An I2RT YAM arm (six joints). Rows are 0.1 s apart.
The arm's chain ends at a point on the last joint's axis. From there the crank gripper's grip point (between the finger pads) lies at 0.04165 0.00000 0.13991 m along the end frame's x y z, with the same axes.
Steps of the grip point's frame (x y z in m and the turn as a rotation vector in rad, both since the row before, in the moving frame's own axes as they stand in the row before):
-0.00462, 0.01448, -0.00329, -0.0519, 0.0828, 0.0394
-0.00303, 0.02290, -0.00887, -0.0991, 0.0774, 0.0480
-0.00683, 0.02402, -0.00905, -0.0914, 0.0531, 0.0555
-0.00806, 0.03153, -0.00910, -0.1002, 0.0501, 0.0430
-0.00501, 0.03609, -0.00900, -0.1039, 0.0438, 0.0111
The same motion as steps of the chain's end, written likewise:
-0.01587, 0.00546, 0.00086, -0.0519, 0.0828, 0.0394
-0.01332, 0.00698, -0.00445, -0.0991, 0.0774, 0.0480
-0.01376, 0.00885, -0.00596, -0.0914, 0.0531, 0.0555
-0.01466, 0.01571, -0.00605, -0.1002, 0.0501, 0.0430
-0.01100, 0.02118, -0.00627, -0.1039, 0.0438, 0.0111

